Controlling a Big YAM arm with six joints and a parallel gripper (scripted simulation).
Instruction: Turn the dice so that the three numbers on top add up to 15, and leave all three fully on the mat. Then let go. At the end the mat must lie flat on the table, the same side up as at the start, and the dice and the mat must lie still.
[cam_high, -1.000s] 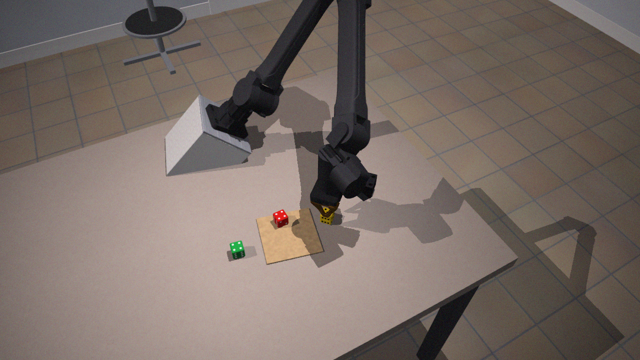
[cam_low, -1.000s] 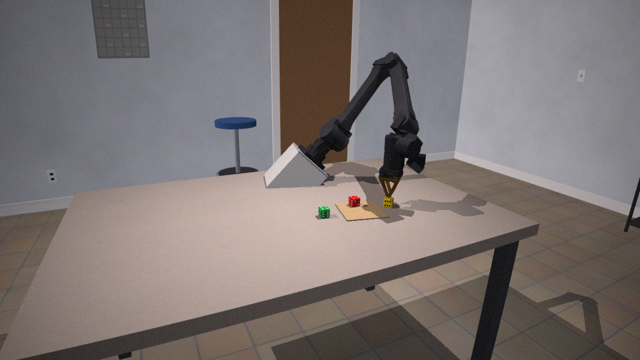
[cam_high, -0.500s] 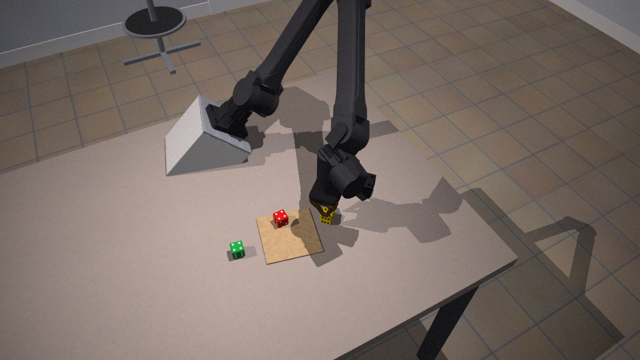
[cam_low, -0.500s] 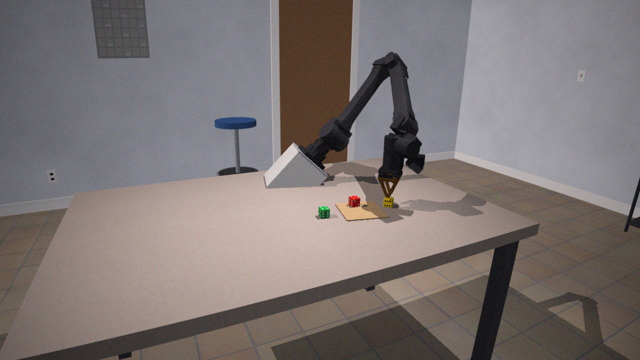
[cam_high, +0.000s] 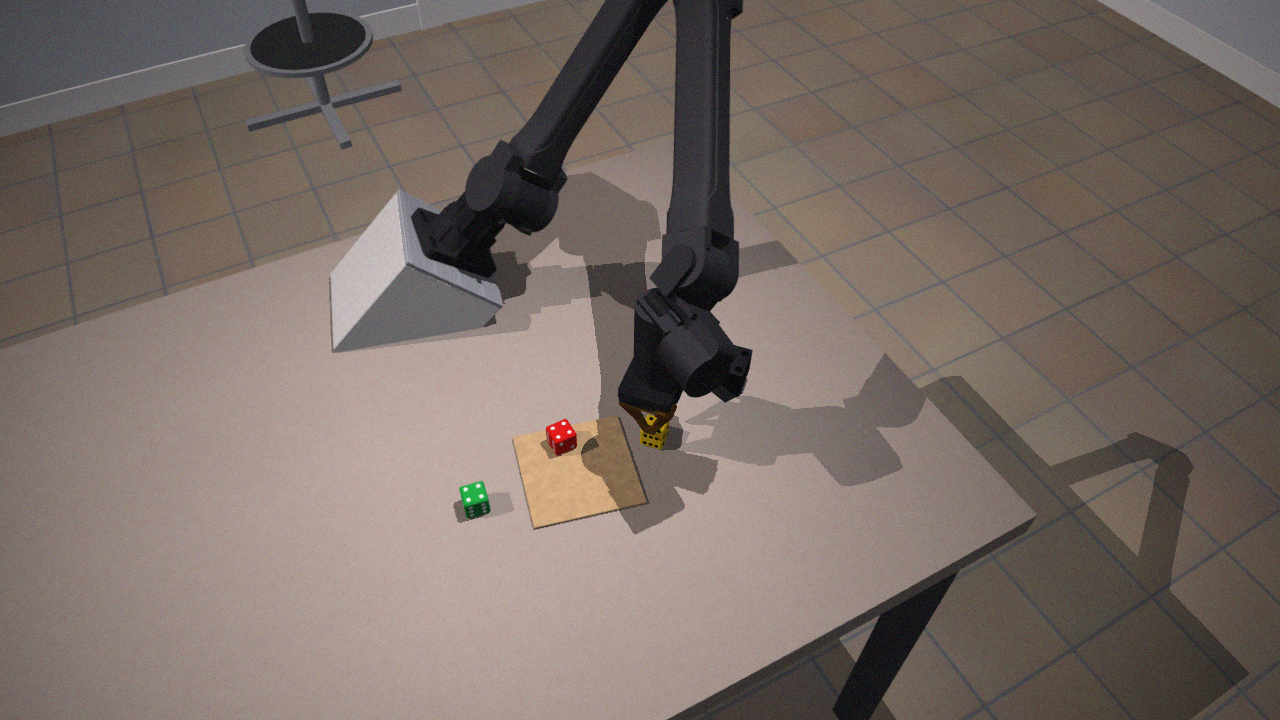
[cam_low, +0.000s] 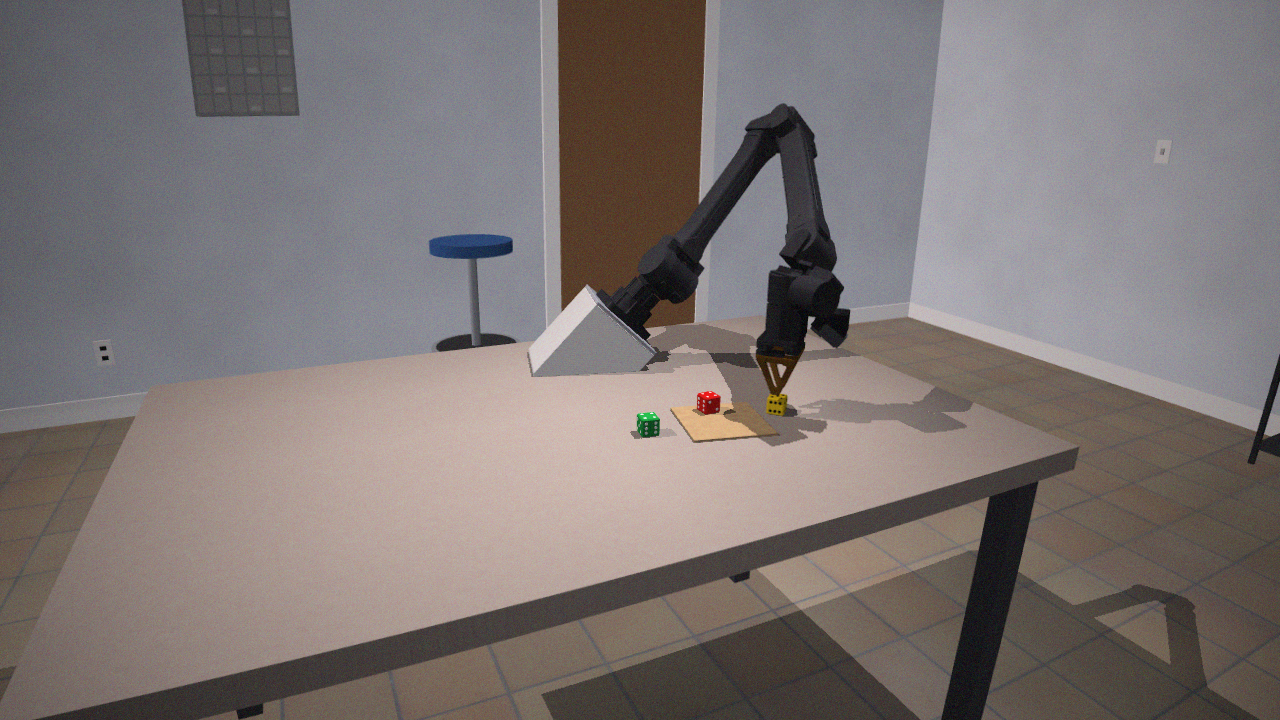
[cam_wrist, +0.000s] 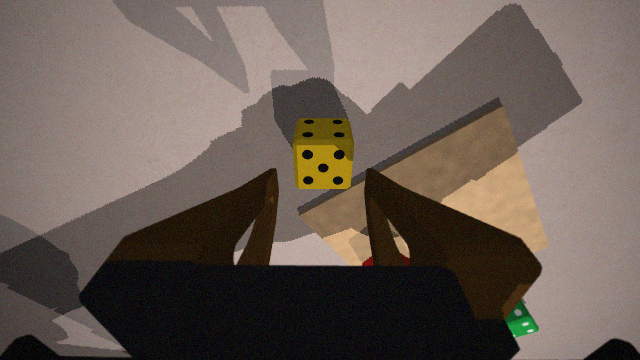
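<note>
My gripper is now 30 mm above the yellow die. Round my hand: tan mat 10 mm ahead, 110 mm to the right, 50 mm below; then green die 20 mm ahead, 240 mm to the right, 30 mm below; then red die 30 mm behind, 110 mm to the right, 30 mm below.
</note>
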